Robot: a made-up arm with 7 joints.
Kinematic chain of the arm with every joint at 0, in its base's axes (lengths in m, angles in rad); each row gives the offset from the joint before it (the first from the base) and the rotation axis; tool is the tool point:
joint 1: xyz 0 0.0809 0 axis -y
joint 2: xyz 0 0.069 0 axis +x
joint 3: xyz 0 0 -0.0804 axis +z
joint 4: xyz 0 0 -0.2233 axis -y
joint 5: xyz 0 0 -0.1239 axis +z
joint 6: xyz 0 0 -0.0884 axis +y
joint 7: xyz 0 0 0 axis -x
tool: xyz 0 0 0
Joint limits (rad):
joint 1: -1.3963..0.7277
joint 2: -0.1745..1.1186
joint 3: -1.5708..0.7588
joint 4: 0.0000..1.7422
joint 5: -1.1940..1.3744
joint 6: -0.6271..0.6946
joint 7: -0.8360..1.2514
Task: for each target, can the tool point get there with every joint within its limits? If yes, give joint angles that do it. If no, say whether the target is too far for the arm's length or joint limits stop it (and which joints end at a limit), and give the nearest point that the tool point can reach.
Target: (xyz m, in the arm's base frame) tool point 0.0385 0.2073 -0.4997
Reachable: yes | joints -0.0985 0.0882 0.1557 0.4300 1.1571 -0.2668 0.1112
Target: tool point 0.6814 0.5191 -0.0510
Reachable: no: too far | nearest point 0.3560 0.4022 -0.1326 | short by 0.355 m
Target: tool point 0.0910 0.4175 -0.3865
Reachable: yes | joints -0.0291 0.8423 -0.8139 0.7768 0.0085 -0.5215 0.8339
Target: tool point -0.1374 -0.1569 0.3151
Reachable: no: joint limits stop it (at a limit: joint 1, joint 2, joint 3, joint 4) | nearest point -0.2237 -0.1026 -0.0394 | short by 0.369 m
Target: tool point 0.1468 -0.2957 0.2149
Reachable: no: joint limits stop it (at a limit: joint 1, joint 2, joint 4) | nearest point 0.2306 -0.0762 -0.1049 | short by 0.397 m
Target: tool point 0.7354 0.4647 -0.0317
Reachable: no: too far | nearest point 0.3694 0.3634 -0.1367 | short by 0.394 m
